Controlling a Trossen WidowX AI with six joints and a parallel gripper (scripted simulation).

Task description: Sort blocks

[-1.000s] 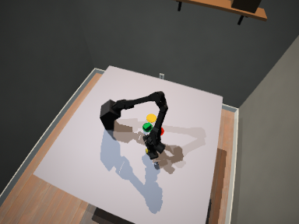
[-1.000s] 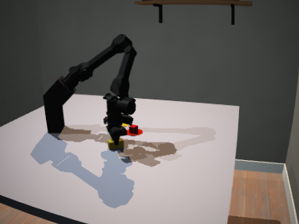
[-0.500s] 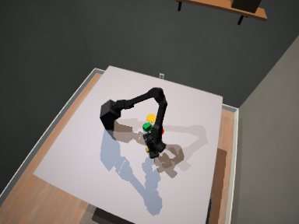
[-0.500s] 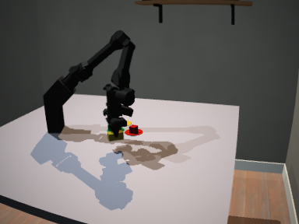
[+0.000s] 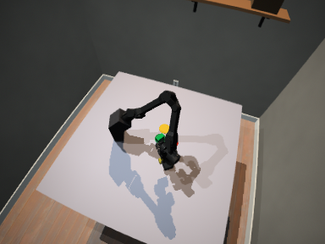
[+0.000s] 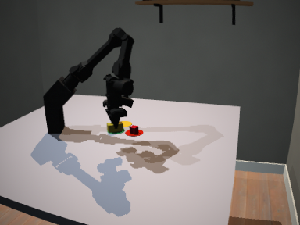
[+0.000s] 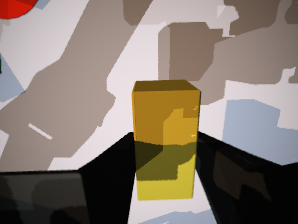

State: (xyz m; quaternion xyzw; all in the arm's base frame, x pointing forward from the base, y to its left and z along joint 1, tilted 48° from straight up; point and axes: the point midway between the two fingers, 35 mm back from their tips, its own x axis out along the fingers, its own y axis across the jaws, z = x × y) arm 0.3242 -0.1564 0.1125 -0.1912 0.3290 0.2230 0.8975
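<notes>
Now: hand 130 mm past the yellow circle, 280 mm to the right of it and 140 mm above it. Round my hand: red block 20 mm behind, 190 mm to the left, 120 mm below; then yellow block 30 mm below; then red circle 20 mm behind, 190 mm to the left, 140 mm below.
</notes>
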